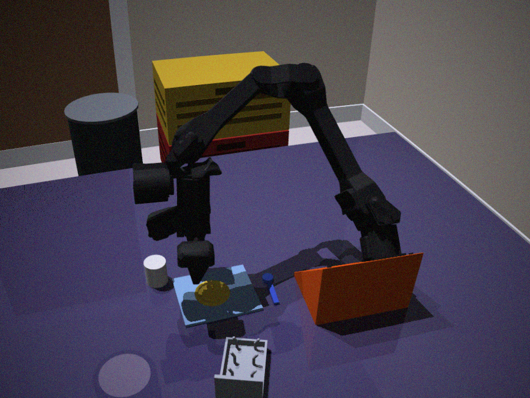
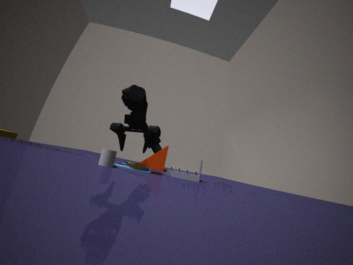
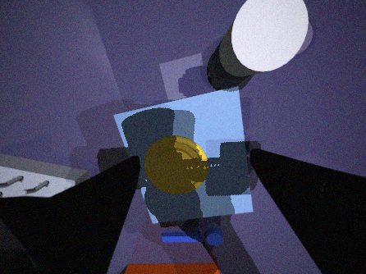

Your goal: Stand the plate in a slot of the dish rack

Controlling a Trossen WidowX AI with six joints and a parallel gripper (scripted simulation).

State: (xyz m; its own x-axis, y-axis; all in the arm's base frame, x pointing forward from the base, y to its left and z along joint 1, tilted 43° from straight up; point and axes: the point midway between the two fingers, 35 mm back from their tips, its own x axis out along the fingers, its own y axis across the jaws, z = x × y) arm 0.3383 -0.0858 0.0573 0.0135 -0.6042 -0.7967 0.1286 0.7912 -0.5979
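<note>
My gripper tip is now 40 mm above the yellow plate, 30 mm past it and 20 mm to the right of it. Round my gripper tip: white cup 70 mm ahead, 60 mm to the right, 40 mm below; grey dish rack 210 mm to the left, 40 mm below, 40 mm behind; blue spoon 150 mm behind, 60 mm below, 20 mm to the left.
</note>
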